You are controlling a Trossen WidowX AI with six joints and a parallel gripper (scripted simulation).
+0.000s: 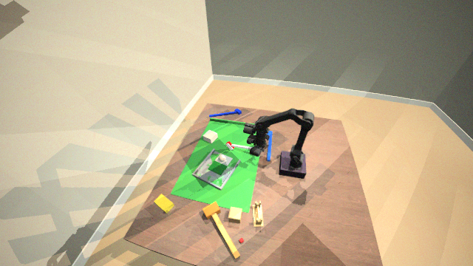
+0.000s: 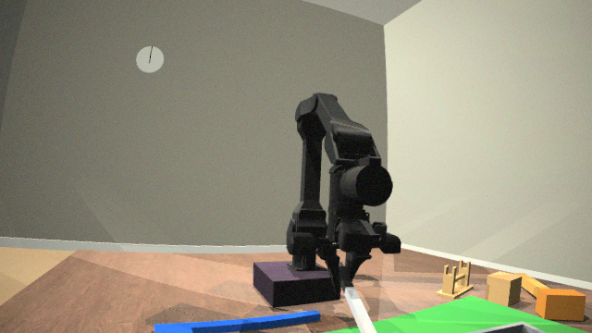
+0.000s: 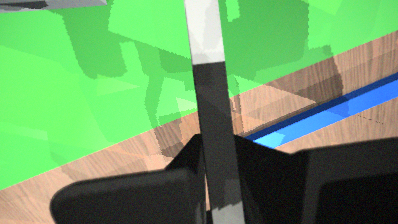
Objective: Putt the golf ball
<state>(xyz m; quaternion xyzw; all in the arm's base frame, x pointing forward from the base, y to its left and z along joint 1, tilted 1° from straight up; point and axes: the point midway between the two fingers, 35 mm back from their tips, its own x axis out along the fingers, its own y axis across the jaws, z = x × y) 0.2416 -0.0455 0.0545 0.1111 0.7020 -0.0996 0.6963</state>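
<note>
My gripper tip is 110 mm short of the red putter, 30 mm to the left of it and 10 mm above it. Also, from my gripper tip: tan cube: 70 mm ahead, 420 mm to the left, 50 mm below; white cube: 390 mm ahead, 140 mm to the right, 50 mm below; white golf ball: 240 mm ahead, 50 mm to the left, 50 mm below.
</note>
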